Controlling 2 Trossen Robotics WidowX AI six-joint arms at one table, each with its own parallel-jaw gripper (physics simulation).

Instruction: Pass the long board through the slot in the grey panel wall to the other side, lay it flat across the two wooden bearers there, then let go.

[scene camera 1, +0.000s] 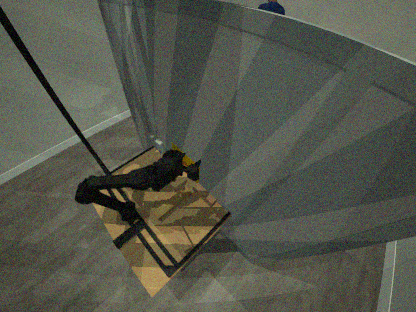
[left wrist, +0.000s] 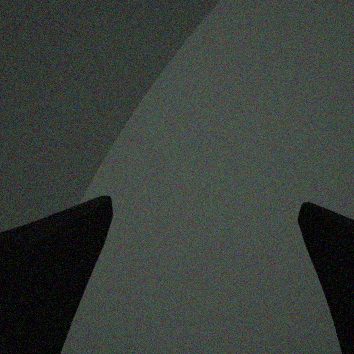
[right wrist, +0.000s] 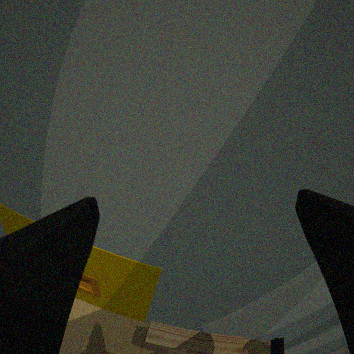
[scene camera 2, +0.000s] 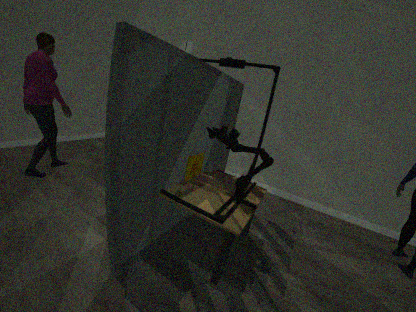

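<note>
The grey panel wall (scene camera 1: 300, 125) (scene camera 2: 150, 100) (left wrist: 200, 125) (right wrist: 150, 100) stands along the table. A yellow panel (scene camera 1: 188, 161) (scene camera 2: 194, 167) (right wrist: 127, 285) is on its lower part; part of the slot's orange frame (right wrist: 91, 286) shows beside a finger in the right wrist view. A wood-grained piece (right wrist: 172, 331) shows at that view's bottom edge; whether it is the board or a bearer I cannot tell. My right gripper (scene camera 1: 193, 165) (right wrist: 200, 204) is open and empty, above the table near the yellow panel. My left gripper (scene camera 2: 209, 131) (left wrist: 209, 210) is open and empty, raised facing the wall. The bearers cannot be made out.
The wooden table (scene camera 1: 152, 285) (scene camera 2: 232, 225) has black rails along its edges. A black pole (scene camera 1: 60, 107) (scene camera 2: 269, 110) rises above it. One person (scene camera 2: 40, 77) walks at the left in scene camera 2; another (scene camera 2: 411, 225) shows partly at the right edge.
</note>
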